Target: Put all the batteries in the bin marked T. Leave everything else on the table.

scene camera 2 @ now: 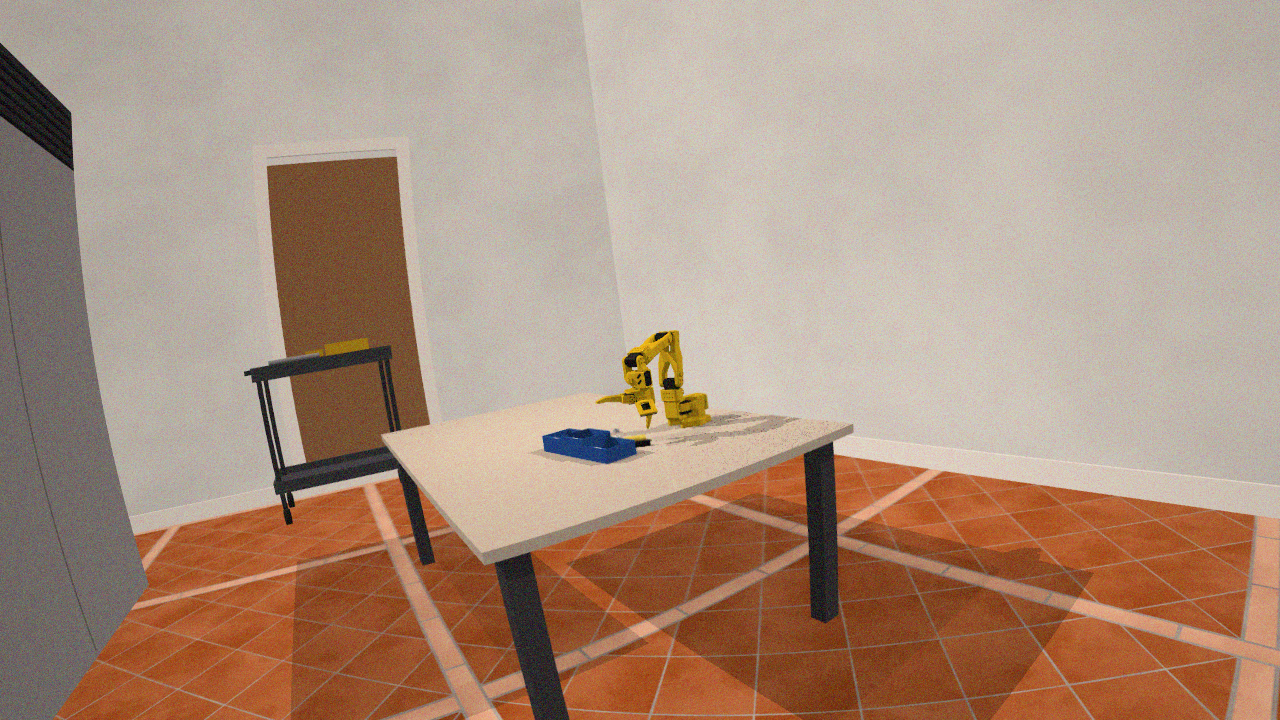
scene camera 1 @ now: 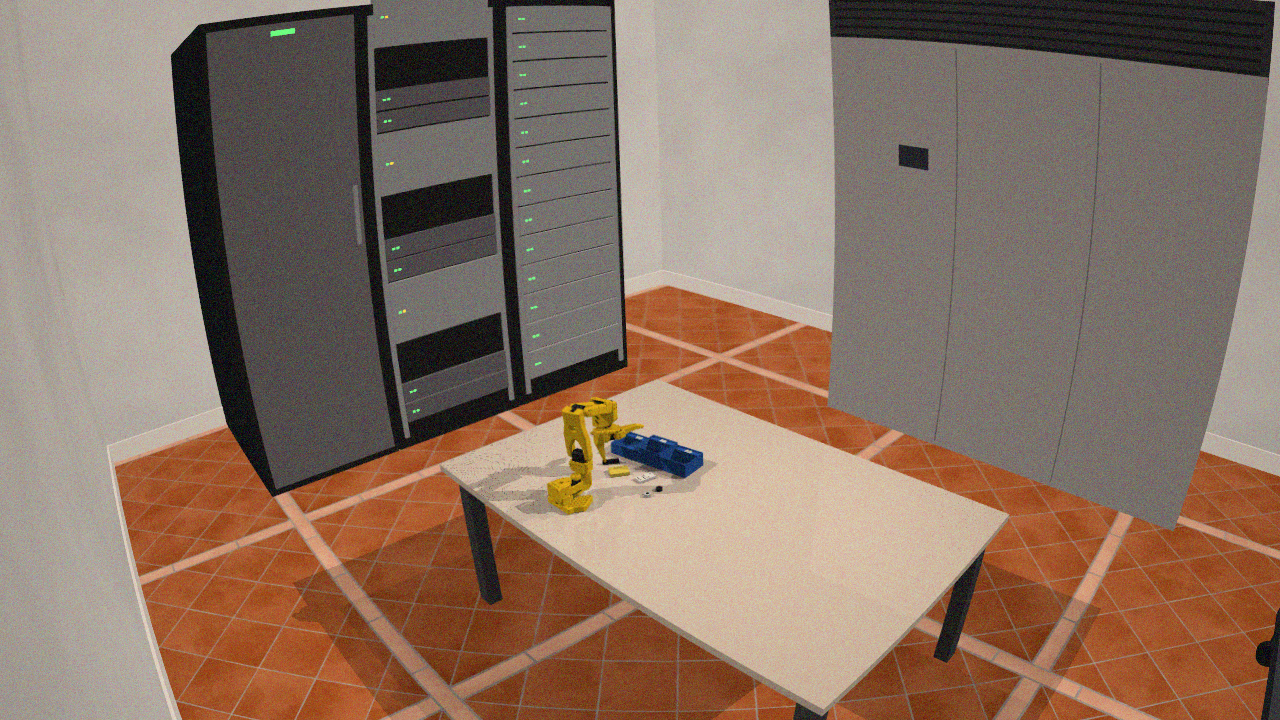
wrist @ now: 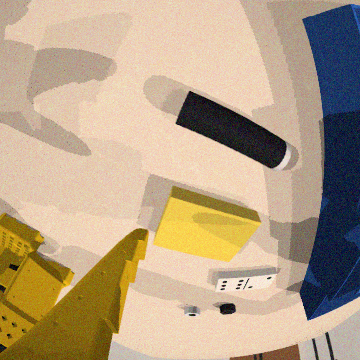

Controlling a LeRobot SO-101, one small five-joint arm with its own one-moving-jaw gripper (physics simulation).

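Places are measured from the arm's base along level axes (x left, y back, z up), in millimetres.
Where they show: hand, its tool point: (scene camera 2: 646,426) (scene camera 1: 605,460) (wrist: 146,240); arm's base, origin of its link: (scene camera 2: 683,424) (scene camera 1: 577,500) (wrist: 42,252).
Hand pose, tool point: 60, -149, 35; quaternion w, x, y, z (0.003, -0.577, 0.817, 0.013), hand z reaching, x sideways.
Observation:
Things, the pixels of their top centre, and the offset from my tool point, as dx, dy, dz. Level surfaces: height alone.
- battery, centre of its top: (wrist: 242,138) (scene camera 2: 639,440) (scene camera 1: 611,459) +26, -41, -21
- blue bin, centre of its top: (scene camera 2: 584,433) (scene camera 1: 656,444) -42, -143, +11
- yellow block, centre of its top: (wrist: 204,235) (scene camera 2: 634,437) (scene camera 1: 618,469) -28, -20, -25
- white domino, centre of its top: (wrist: 245,283) (scene camera 1: 645,476) -101, -47, -28
- small grey nut, centre of its top: (wrist: 191,314) (scene camera 1: 647,493) -169, +9, -27
- small black piece, centre of its top: (wrist: 227,311) (scene camera 1: 659,487) -169, -32, -27
- table, height of its surface: dz -35
One battery (scene camera 1: 611,461) (scene camera 2: 643,443) (wrist: 230,131), black with a silvery end, lies on its side on the table beside the blue bin. The blue bin (scene camera 1: 689,466) (scene camera 2: 581,447) (wrist: 342,80) has several compartments in a row; its T mark cannot be read, and its inside is mostly hidden. My gripper (scene camera 1: 622,443) (scene camera 2: 623,414) is wide open and empty, with its jaws above the table on the robot's side of the bin. In the wrist view its notched jaw (wrist: 105,285) shows, with its tip left of the yellow block, apart from the battery.
A yellow block (scene camera 1: 619,471) (wrist: 205,227) lies beside the battery. Beyond it are a white domino (scene camera 1: 644,477) (wrist: 245,281), a small grey nut (scene camera 1: 647,494) (wrist: 192,311) and a small black piece (scene camera 1: 658,488) (wrist: 228,308). All lie on the table (scene camera 1: 805,537) (scene camera 2: 501,492).

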